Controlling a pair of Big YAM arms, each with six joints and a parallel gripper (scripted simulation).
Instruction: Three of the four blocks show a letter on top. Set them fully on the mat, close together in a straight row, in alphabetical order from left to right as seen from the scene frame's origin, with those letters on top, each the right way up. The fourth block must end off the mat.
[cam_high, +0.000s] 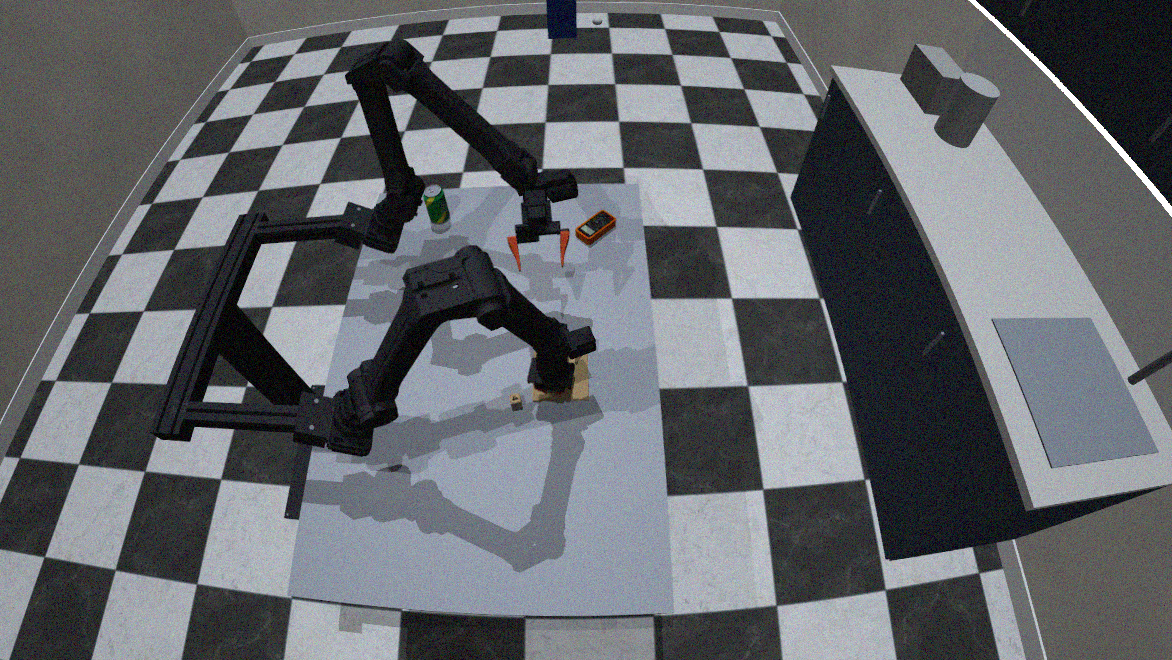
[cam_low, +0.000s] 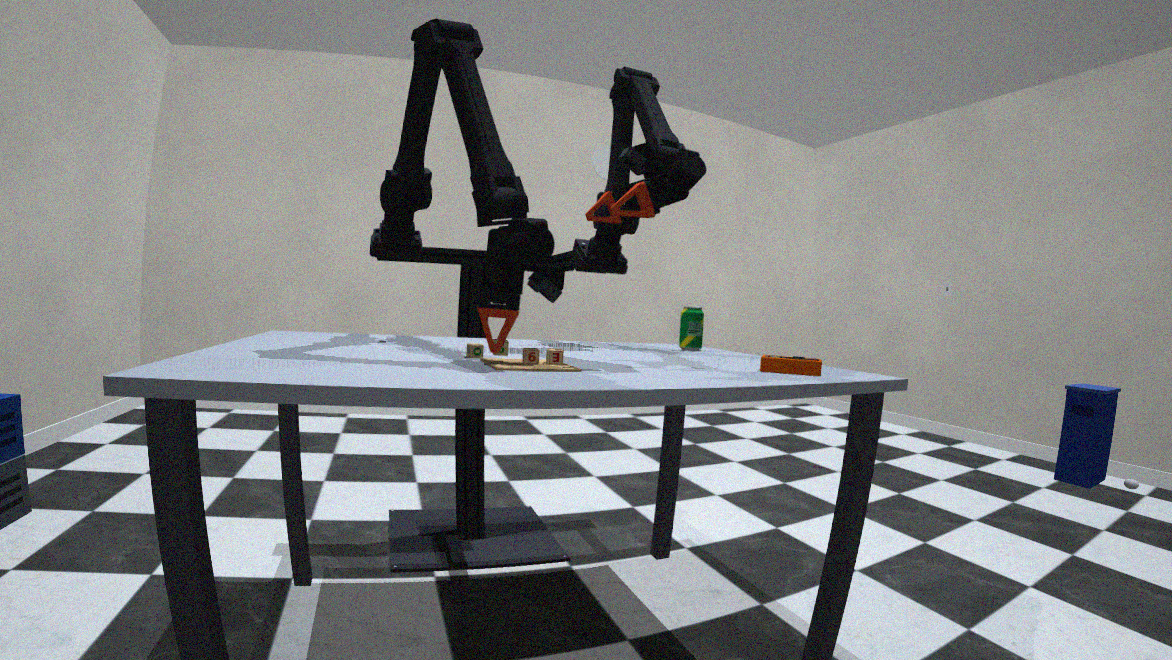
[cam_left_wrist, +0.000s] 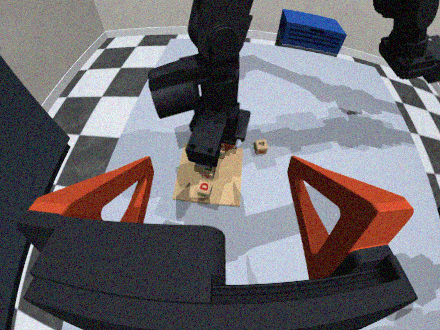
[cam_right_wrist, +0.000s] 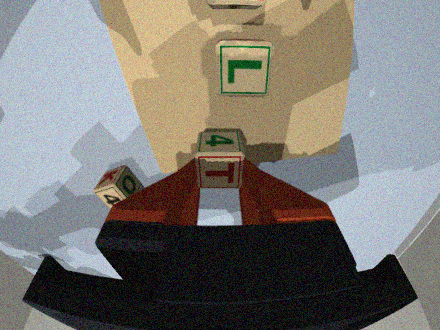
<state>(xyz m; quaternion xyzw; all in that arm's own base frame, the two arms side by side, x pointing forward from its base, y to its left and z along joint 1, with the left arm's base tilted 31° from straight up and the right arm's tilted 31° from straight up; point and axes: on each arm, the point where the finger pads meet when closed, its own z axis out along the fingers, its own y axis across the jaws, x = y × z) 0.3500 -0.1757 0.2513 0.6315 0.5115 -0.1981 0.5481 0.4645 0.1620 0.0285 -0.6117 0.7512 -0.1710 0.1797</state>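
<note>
My right gripper is now 5 cm to the right of the tan mat, 3 cm above it and 2 cm short of it.
</note>
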